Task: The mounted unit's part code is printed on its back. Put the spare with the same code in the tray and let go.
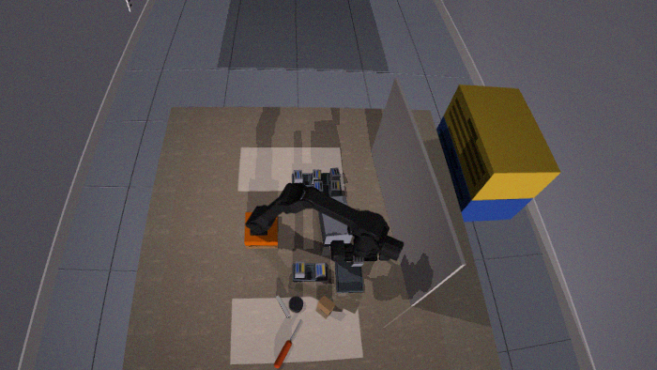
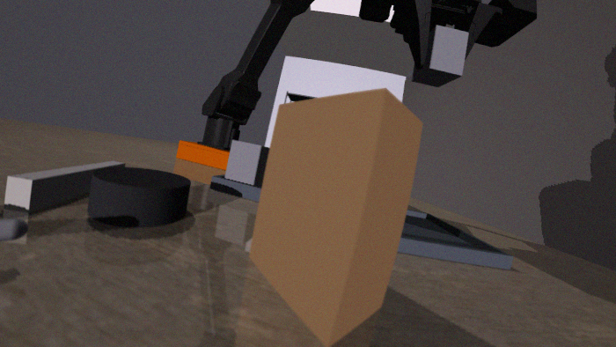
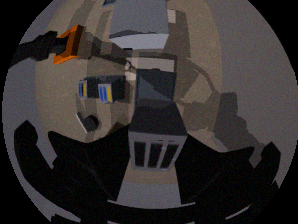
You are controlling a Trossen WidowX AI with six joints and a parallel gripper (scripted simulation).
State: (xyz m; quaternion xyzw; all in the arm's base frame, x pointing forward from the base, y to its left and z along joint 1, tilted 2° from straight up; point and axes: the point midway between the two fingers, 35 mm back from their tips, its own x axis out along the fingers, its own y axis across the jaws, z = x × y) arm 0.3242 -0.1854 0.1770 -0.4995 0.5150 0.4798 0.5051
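Right now my gripper tip is 160 mm above the tray. Round my gripper tip: grey mounted unit 210 mm to the left, 120 mm below, 40 mm behind; grey spare 30 mm above; tan box 130 mm below, 110 mm to the right, 100 mm behind.
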